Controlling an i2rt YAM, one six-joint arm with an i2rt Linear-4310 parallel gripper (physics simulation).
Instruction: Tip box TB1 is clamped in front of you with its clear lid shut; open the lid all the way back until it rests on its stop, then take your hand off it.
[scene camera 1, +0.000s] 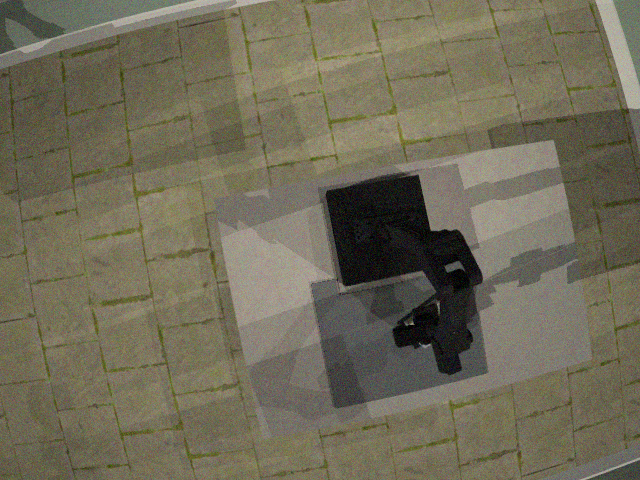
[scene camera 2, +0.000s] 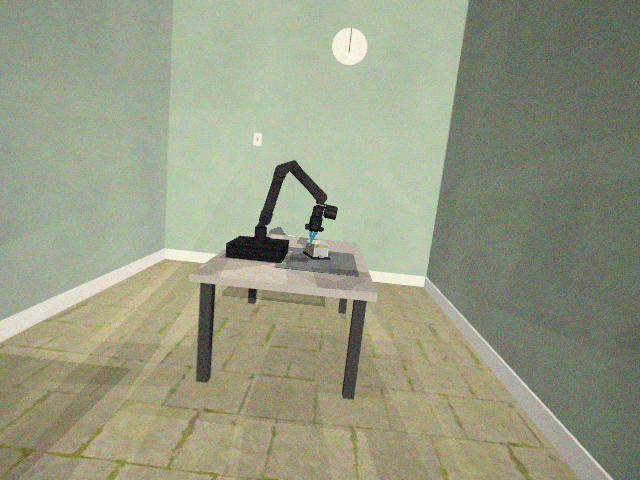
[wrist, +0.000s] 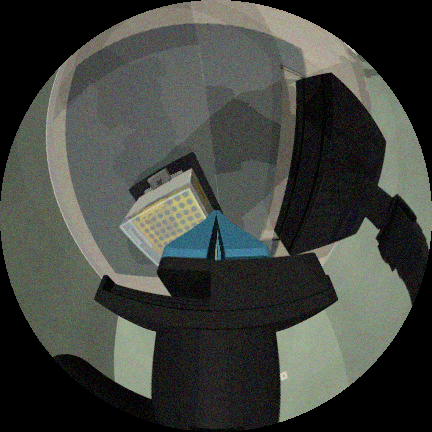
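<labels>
There is a tip box lid (wrist: 152, 226) here, and I am touching it with my gripper (wrist: 215, 215), which is shut.
</labels>
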